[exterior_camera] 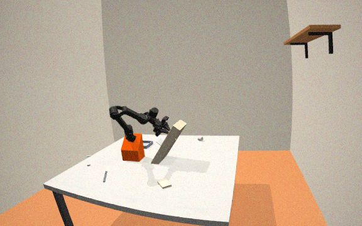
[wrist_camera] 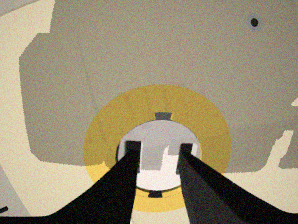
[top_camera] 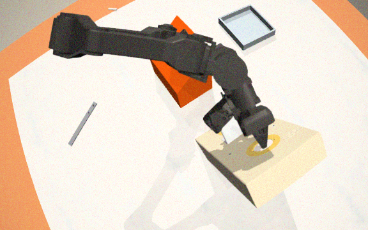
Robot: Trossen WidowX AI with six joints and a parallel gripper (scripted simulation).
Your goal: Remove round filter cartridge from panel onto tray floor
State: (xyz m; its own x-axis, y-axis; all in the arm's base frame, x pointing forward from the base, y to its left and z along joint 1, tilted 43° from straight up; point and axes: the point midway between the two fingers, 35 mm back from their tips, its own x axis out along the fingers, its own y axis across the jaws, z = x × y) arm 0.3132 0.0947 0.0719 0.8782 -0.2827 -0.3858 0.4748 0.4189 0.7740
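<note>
Right now the round filter cartridge is 1 cm ahead of my gripper tip and 1 cm below it. The rest, counted from my gripper tip: service panel (3 cm behind, 8 cm below); then grey tray (44 cm behind, 26 cm to the left, 22 cm below).
</note>
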